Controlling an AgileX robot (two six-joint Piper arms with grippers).
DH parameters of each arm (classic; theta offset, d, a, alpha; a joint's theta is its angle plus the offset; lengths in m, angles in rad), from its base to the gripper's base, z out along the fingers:
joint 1: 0 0.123 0 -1.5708
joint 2: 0.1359 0 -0.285 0
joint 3: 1.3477 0 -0.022 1.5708
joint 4: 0 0.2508 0 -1.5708
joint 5: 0 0 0.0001 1.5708
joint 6: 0 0.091 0 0
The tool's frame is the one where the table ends.
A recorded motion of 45 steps. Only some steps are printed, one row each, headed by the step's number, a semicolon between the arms.
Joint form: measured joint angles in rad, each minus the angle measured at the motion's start. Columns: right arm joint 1, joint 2, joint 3, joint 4, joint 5, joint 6; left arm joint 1, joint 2, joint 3, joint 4, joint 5, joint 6.
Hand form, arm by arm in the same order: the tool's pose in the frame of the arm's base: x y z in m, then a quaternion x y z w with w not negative. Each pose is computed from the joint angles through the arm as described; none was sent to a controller.
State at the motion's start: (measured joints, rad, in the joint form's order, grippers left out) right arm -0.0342 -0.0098 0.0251 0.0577 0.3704 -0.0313; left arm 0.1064 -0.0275 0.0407 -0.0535 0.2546 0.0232
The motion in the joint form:
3: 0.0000 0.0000 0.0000 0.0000 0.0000 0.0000; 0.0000 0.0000 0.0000 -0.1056 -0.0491 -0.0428
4: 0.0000 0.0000 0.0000 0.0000 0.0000 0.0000; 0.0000 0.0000 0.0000 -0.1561 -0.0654 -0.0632
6: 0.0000 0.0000 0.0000 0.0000 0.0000 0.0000; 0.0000 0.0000 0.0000 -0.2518 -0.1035 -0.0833
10: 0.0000 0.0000 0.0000 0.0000 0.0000 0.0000; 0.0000 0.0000 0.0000 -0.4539 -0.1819 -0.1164
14: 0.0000 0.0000 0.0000 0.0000 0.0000 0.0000; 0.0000 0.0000 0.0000 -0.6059 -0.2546 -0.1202
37: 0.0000 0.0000 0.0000 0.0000 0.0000 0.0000; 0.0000 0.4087 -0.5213 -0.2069 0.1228 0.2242
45: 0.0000 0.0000 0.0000 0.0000 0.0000 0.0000; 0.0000 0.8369 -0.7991 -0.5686 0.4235 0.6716
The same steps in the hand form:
3: 0.0528 0.0001 0.1720 0.01659 0.80403 0.00491 0.59433; 0.0553 0.0029 0.1825 -0.09492 0.74516 -0.03491 0.65917
4: 0.0528 0.0001 0.1720 0.01659 0.80403 0.00491 0.59433; 0.0556 0.0023 0.1841 -0.11776 0.73590 -0.06103 0.66397
6: 0.0528 0.0001 0.1720 0.01659 0.80403 0.00491 0.59433; 0.0560 0.0018 0.1878 -0.15475 0.71491 -0.10335 0.67400
10: 0.0528 0.0001 0.1720 0.01659 0.80403 0.00491 0.59433; 0.0561 0.0027 0.1952 -0.23133 0.66429 -0.18548 0.68615
14: 0.0528 0.0001 0.1720 0.01659 0.80403 0.00491 0.59433; 0.0556 0.0059 0.2010 -0.28453 0.61812 -0.23398 0.69442
37: 0.0528 0.0001 0.1720 0.01659 0.80403 0.00491 0.59433; 0.0842 0.0003 0.3158 -0.00861 0.76723 -0.00089 0.64131
45: 0.0528 0.0001 0.1720 0.01659 0.80403 0.00491 0.59433; 0.1581 -0.0166 0.3412 0.12518 0.85145 -0.09008 0.50125

